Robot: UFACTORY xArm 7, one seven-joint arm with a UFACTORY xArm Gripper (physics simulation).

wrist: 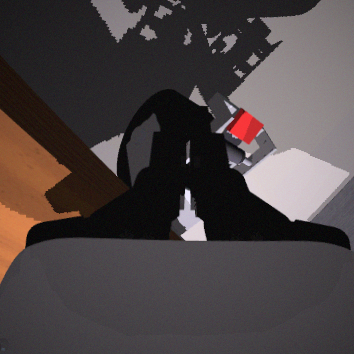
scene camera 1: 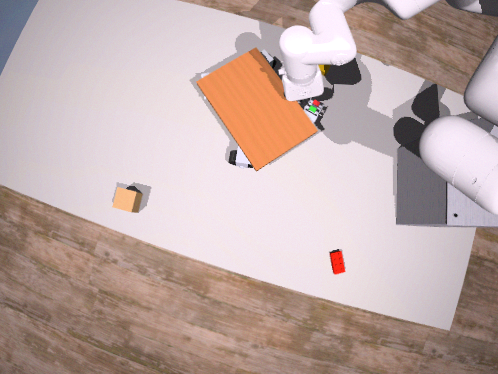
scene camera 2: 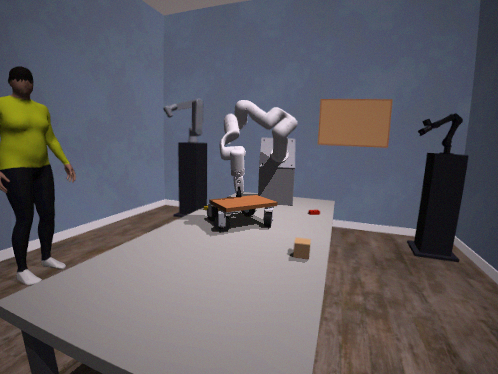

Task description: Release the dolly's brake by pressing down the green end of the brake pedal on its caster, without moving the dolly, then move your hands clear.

Labels:
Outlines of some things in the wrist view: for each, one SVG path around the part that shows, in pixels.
My gripper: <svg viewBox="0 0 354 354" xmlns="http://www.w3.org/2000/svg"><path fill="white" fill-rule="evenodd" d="M0 282L0 354L354 354L354 252L350 250L348 236L340 228L299 219L291 221L282 212L250 192L243 175L238 170L229 167L224 135L220 132L211 132L208 106L196 105L196 108L191 108L189 181L190 210L195 210L195 217L199 217L203 221L206 240L168 240L171 221L179 216L179 210L184 210L186 174L185 108L181 108L181 105L170 105L168 131L153 131L149 166L142 168L137 173L133 186L96 209L89 217L79 215L42 221L31 226L26 234L25 248L14 257Z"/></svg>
A dolly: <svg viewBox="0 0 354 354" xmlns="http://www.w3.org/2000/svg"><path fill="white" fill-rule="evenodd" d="M216 92L207 101L213 113L212 115L208 111L211 132L220 132L223 129L221 133L224 135L229 167L238 170L244 176L273 153L276 147L262 127L263 124L243 108L237 107L223 95ZM254 138L259 148L246 157L244 150L237 145L242 140L249 144ZM0 56L0 282L14 257L25 248L26 234L31 226L42 221L79 215L89 217L96 209L133 186L137 173L142 168L149 166L153 131L168 131L170 105L181 105L181 108L185 108L186 174L184 210L179 210L179 216L171 221L168 240L184 240L180 235L201 220L199 217L195 217L195 210L190 210L189 181L191 108L196 108L198 104L171 88L159 90L148 97L134 113L122 136L117 154L115 175Z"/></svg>

